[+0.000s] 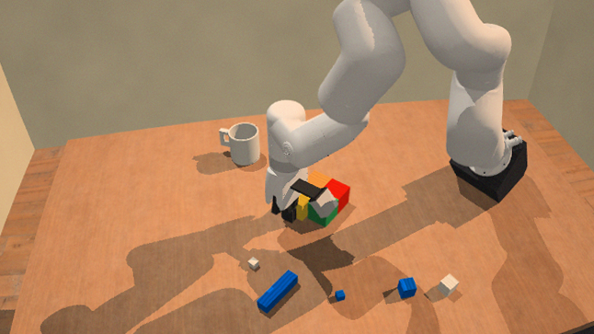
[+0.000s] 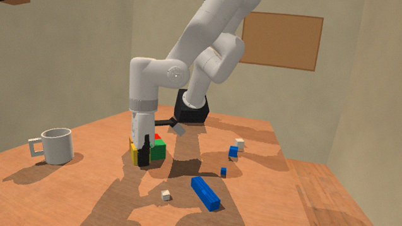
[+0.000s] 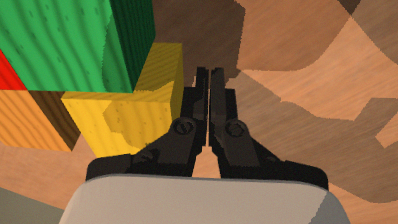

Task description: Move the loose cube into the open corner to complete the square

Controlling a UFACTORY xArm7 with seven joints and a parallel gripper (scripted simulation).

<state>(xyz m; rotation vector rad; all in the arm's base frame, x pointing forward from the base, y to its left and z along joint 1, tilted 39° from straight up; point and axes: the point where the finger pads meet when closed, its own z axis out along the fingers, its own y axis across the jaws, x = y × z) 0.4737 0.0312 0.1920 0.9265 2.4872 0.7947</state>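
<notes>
Right now the green cube is 80 mm behind my hand and 20 mm to the right of it. Round my hand: yellow cube (40 mm to the right, 20 mm behind); then red cube (110 mm behind, 60 mm to the right); then orange cube (90 mm to the right, 60 mm behind).
</notes>
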